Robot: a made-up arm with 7 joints.
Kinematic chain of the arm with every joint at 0, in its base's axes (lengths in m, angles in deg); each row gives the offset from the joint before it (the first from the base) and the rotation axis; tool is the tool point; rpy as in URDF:
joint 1: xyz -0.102 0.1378 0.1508 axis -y
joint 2: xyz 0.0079 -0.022 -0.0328 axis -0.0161 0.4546 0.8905
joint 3: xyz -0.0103 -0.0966 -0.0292 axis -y
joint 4: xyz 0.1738 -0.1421 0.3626 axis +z
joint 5: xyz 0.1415 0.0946 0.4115 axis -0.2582 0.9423 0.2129
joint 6: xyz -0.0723 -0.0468 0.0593 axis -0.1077 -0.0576 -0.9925
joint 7: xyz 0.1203 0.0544 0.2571 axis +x
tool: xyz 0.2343 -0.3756 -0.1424 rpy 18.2 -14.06 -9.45
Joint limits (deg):
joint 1: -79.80..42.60
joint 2: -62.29..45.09
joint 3: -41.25..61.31
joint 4: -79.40..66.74
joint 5: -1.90..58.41
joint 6: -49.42..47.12
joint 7: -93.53..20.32
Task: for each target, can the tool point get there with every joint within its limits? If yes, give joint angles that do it. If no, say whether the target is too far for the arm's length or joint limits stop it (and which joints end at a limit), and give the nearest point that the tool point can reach.
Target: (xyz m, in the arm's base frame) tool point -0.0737 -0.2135 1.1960
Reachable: yes | joints 12.46 -30.93 10.37 32.43 40.17 1.59 -10.85
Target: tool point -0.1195 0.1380 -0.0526
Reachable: no: joint limits stop it (at a limit: joint 1, joint 3, joint 4, joint 5, joint 7) | nearest point 0.1586 0.3019 -0.2393 | short by 0.373 m
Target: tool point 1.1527 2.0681 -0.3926
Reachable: no: too far | nearest point 0.8172 1.2268 -0.2473 | short by 0.917 m
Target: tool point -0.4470 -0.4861 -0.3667
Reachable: no: joint limits stop it (at a limit: joint 1, joint 3, joint 4, joint 5, joint 7) | nearest point -0.7900 -0.4148 -0.1919 | short by 0.391 m
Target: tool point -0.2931 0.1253 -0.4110
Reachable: no: joint limits stop it (at a limit: joint 1, joint 3, joint 5, joint 7) | nearest point -0.1777 0.2248 -0.6076 | short by 0.249 m
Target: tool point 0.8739 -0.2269 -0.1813
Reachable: yes | joints -50.61 19.89 1.77 -35.35 35.62 -30.03 -2.41
